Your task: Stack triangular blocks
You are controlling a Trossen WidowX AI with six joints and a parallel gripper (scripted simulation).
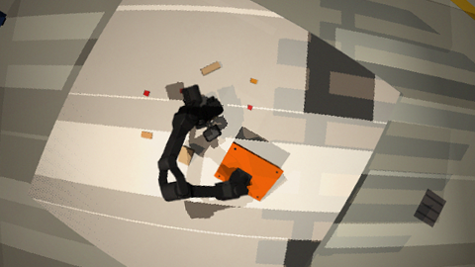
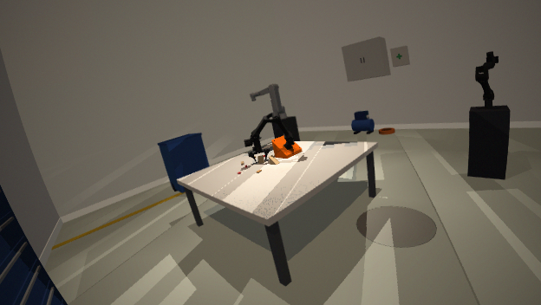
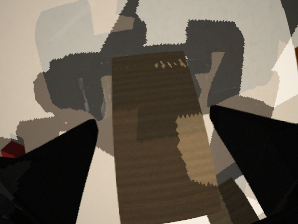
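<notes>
Now: gripper tip 10 mm to the right of the light wooden triangular block and 10 mm below it. Round my gripper tip: small orange cube (220 mm to the right, 90 mm behind).
</notes>
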